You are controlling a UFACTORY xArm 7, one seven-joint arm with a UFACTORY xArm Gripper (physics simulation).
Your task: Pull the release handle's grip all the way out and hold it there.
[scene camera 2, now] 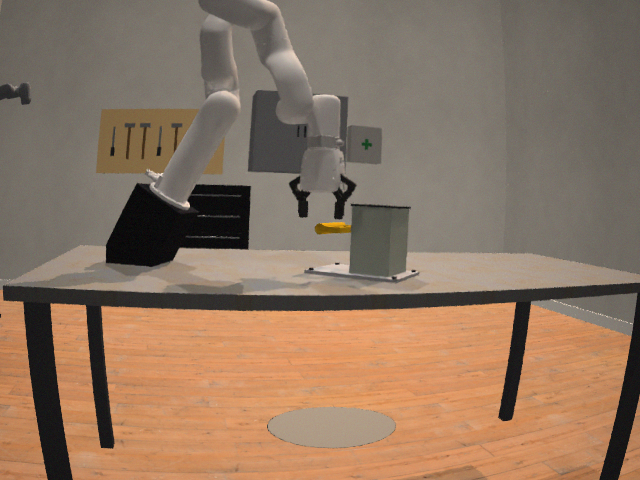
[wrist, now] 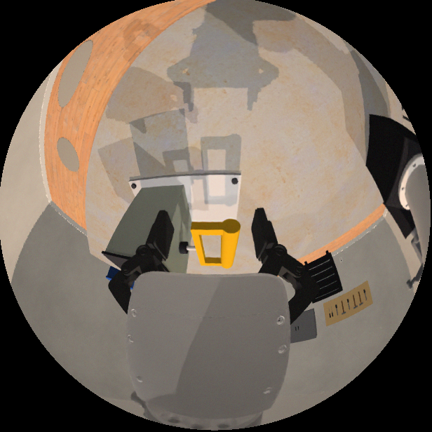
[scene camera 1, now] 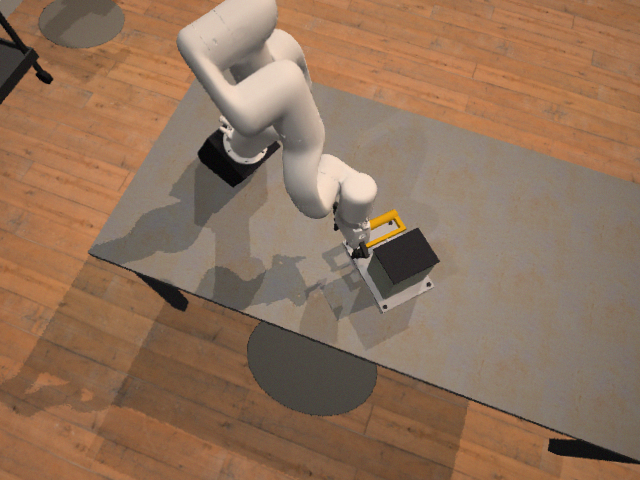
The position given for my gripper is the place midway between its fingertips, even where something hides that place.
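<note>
There's a white base plate [scene camera 1: 362, 264], and I can see the plate [wrist: 212, 197] from the wrist as well. As for my gripper [scene camera 2: 320, 218], that's the gripper [scene camera 1: 347, 241] again in scene camera 1, and the wrist view shows my gripper [wrist: 210, 218] too.
</note>
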